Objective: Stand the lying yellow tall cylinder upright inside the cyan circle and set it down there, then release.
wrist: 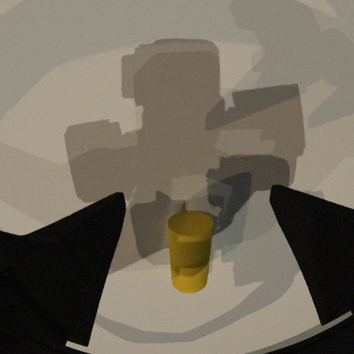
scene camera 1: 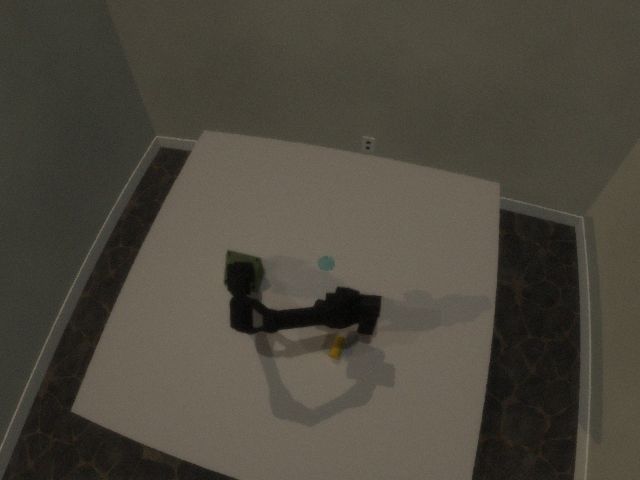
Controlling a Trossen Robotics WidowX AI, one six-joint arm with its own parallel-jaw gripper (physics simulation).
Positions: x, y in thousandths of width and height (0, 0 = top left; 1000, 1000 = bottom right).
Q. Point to a yellow tall cylinder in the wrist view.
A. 535, 657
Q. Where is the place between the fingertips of my gripper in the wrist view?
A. At 564, 558
